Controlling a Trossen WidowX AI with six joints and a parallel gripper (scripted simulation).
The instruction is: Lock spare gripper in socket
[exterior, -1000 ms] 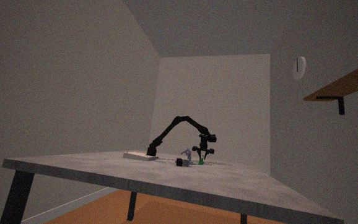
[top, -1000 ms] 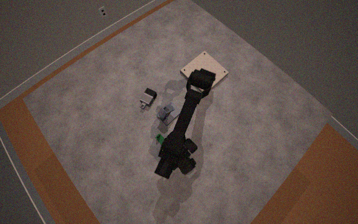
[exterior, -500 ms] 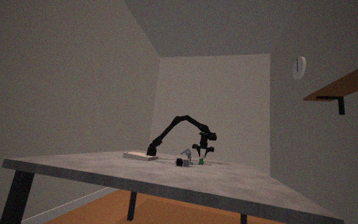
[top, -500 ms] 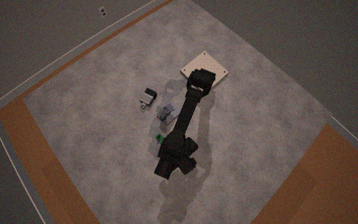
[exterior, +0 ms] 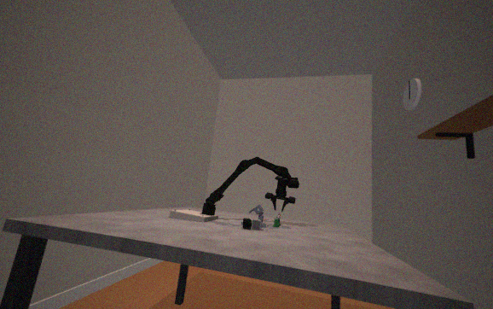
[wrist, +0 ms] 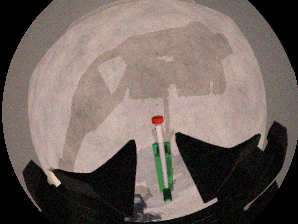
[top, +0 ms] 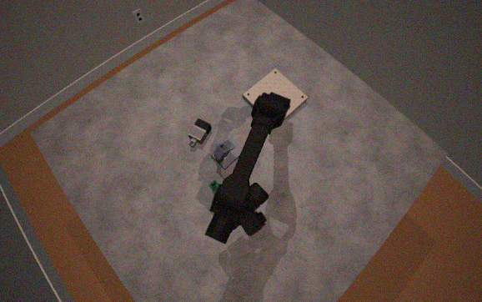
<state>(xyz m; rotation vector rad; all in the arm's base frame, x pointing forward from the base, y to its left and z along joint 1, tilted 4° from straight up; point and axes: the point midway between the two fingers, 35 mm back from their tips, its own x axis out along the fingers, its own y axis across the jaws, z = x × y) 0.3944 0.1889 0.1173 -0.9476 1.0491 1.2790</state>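
Now: the green holder 100 mm to the right of my gripper tip and 60 mm below it. From my gripper tip the other things lie so: spare gripper: 350 mm to the right, 100 mm behind, 60 mm below; then grey mount: 210 mm to the right, 110 mm behind, 30 mm below.
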